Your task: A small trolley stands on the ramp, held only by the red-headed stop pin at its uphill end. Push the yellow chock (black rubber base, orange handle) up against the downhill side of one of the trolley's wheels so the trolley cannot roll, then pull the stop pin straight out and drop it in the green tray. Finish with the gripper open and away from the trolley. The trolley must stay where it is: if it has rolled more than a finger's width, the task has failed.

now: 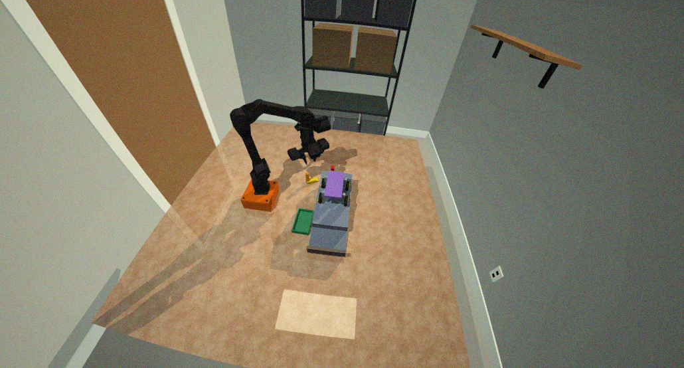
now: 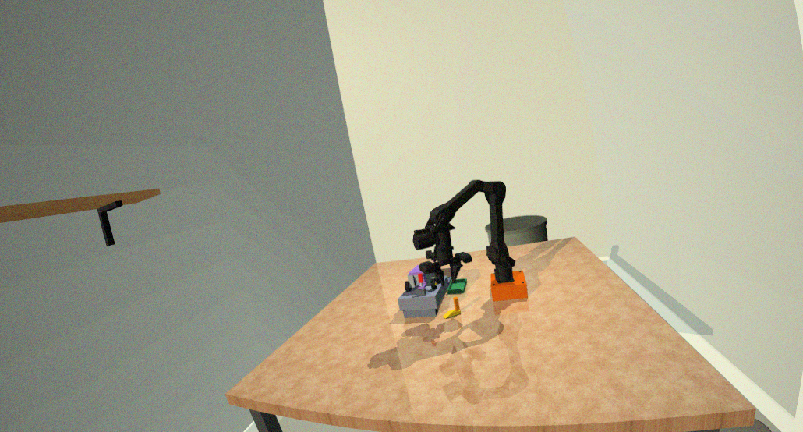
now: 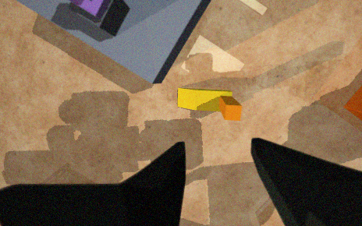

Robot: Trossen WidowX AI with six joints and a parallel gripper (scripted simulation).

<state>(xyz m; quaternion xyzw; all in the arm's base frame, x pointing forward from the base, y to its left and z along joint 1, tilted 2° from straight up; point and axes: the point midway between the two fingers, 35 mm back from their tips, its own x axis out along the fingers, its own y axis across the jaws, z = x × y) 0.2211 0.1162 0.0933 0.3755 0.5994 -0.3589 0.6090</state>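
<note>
Right now my gripper tip is 110 mm above the yellow chock. The rest, counted from my gripper tip: red-headed stop pin (110 mm ahead, 60 mm to the right); then purple trolley (150 mm to the right, 110 mm ahead, 20 mm below); then grey ramp (160 mm to the right, 110 mm ahead, 80 mm below).
</note>
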